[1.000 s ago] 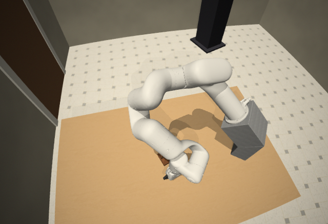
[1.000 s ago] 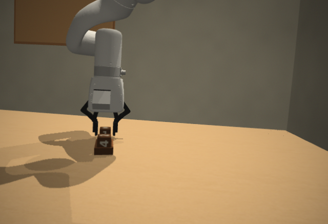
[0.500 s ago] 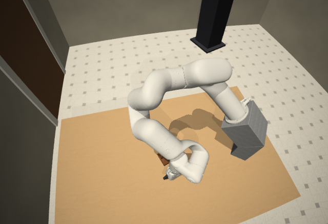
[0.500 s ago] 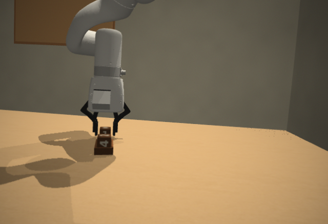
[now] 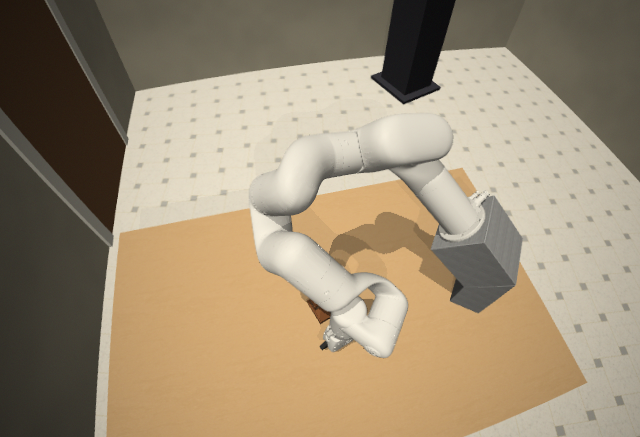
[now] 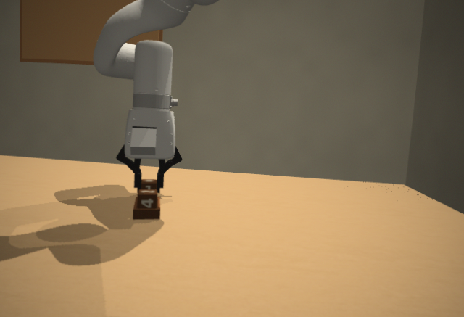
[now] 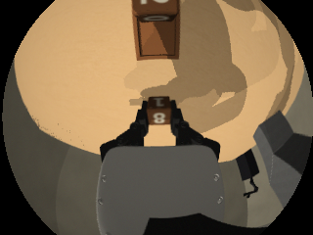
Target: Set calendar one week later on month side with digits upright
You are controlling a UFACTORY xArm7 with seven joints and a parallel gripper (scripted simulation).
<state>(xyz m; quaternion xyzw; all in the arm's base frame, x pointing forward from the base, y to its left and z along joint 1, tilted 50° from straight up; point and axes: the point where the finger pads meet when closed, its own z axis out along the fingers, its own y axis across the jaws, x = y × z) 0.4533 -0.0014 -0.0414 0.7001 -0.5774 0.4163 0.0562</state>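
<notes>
Right now the brown tray is 11 cm to the right of my hand and 2 cm below it.
</notes>
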